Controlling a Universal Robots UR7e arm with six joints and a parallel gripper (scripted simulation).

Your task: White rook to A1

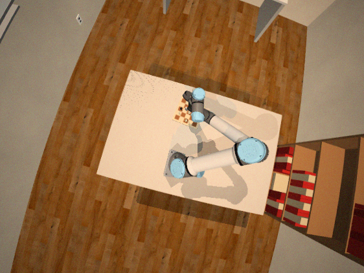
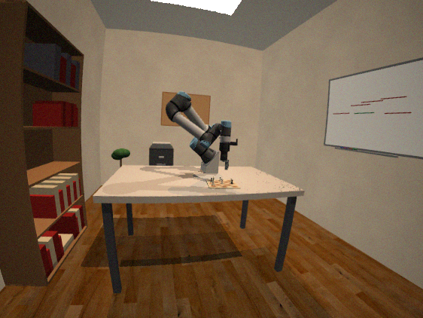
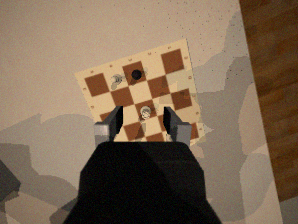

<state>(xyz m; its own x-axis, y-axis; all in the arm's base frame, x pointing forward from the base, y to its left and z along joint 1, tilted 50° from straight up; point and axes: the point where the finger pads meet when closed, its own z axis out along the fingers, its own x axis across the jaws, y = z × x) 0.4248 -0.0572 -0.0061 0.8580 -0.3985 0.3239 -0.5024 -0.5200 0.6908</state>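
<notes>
Now: the white rook 1 cm behind my hand, 2 cm to the right of it and 11 cm below it. Round my hand: chessboard (1 cm behind, 2 cm to the right, 13 cm below); black piece (1 cm ahead, 5 cm to the left, 11 cm below).
</notes>
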